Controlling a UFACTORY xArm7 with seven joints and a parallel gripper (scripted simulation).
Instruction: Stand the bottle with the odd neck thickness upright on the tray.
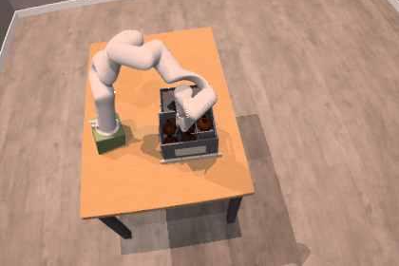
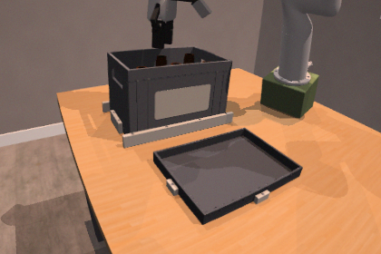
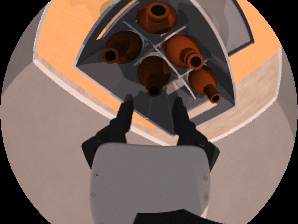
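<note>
Right now my hand is 40 mm to the right of the crate and 130 mm above it. Round my hand: dark tray 310 mm to the left, 200 mm below; glass bottle 90 mm ahead, 80 mm to the left, 120 mm below.
</note>
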